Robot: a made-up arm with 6 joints. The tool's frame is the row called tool.
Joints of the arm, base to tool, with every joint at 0 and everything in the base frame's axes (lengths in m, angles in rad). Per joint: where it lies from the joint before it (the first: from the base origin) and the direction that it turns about. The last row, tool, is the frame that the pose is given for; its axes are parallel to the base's.
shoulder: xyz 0 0 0.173 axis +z
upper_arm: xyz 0 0.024 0 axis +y
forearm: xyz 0 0 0.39 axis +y
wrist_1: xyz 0 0 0.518 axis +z
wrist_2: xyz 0 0 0 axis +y
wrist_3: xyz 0 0 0.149 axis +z
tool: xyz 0 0 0
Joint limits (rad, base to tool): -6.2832..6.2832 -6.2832..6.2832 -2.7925..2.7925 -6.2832..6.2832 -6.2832..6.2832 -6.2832..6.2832
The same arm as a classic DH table. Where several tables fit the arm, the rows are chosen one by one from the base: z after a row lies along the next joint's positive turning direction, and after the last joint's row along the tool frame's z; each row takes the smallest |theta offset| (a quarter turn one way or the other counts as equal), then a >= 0, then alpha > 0; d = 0 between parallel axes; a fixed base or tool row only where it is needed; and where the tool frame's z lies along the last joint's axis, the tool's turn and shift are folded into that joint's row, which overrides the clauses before.
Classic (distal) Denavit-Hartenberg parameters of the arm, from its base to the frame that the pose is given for. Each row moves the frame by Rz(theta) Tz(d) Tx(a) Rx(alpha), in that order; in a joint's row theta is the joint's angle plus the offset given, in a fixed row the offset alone. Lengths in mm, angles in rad.
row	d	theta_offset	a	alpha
shoulder	173	0	0	-1.5708
upper_arm	0	-1.5708	390	0
forearm	24	1.5708	0	1.5708
wrist_1	518	0	0	-1.5708
wrist_2	0	0	0	1.5708
wrist_3	149	0	0	0
Joint limits (rad, base to tool): -6.2832..6.2832 -6.2832..6.2832 -2.7925..2.7925 -6.2832..6.2832 -6.2832..6.2832 -6.2832..6.2832

